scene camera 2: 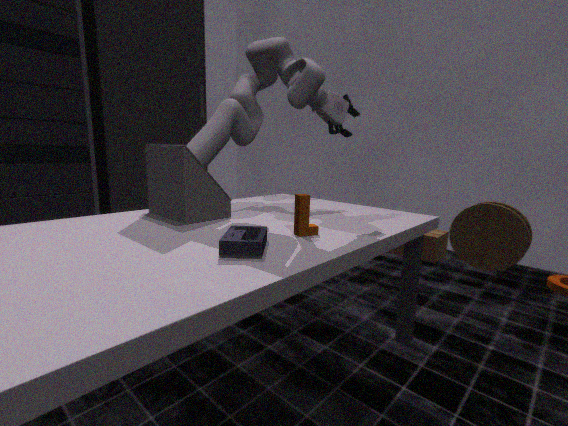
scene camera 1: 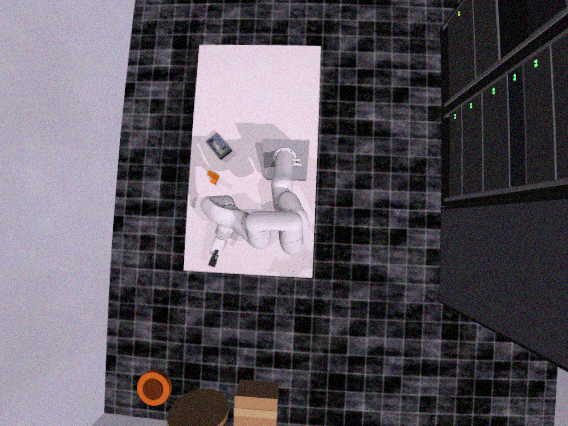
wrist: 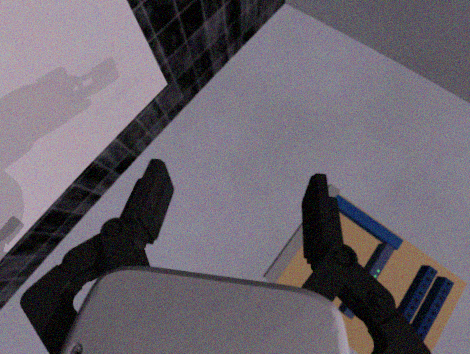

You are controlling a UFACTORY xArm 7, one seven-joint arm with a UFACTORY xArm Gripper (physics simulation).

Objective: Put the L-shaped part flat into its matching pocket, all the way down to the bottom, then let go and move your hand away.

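Places are measured from the arm's base along level axes (x ahead, y left, z up), in centimetres.
Pixels of known places: gripper, fingertip midpoint: (scene camera 2: 353,125) (scene camera 1: 214,259) (wrist: 236,180); arm's base at its link origin: (scene camera 2: 186,168) (scene camera 1: 284,157).
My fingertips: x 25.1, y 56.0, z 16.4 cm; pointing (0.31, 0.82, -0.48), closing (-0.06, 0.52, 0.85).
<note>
For each thing: its top centre in the pictures, then the offset to it from my fingertips. Level surfaces: height alone.
- orange L-shaped part at its top centre: (scene camera 2: 307,194) (scene camera 1: 209,175) dx +16.9, dy -41.8, dz -21.4 cm
- dark grey-blue block at its top centre: (scene camera 2: 245,232) (scene camera 1: 218,145) dx +17.1, dy -62.4, dz -28.7 cm
- white table at its surface level: dz -32.4 cm
The orange L-shaped part (scene camera 1: 213,177) (scene camera 2: 301,215) stands upright on the table, its long arm pointing up and its short foot along the table top. The dark grey-blue block (scene camera 1: 225,154) (scene camera 2: 242,248) with the pocket in its top lies flat on the table, apart from the part. The L-shaped recess shows in scene camera 1. My gripper (scene camera 1: 213,258) (scene camera 2: 352,124) (wrist: 236,180) is wide open and empty, high above the table's end, well away from both part and block. Neither shows in the wrist view.
The white table (scene camera 1: 257,85) (scene camera 2: 125,300) carries the arm's grey pedestal (scene camera 1: 302,172) (scene camera 2: 167,185). Beyond the table are a round brown object (scene camera 1: 197,407) (scene camera 2: 490,235) and an orange ring (scene camera 1: 140,388) on the tiled floor. A tan board (wrist: 452,272) with blue parts shows in the wrist view.
</note>
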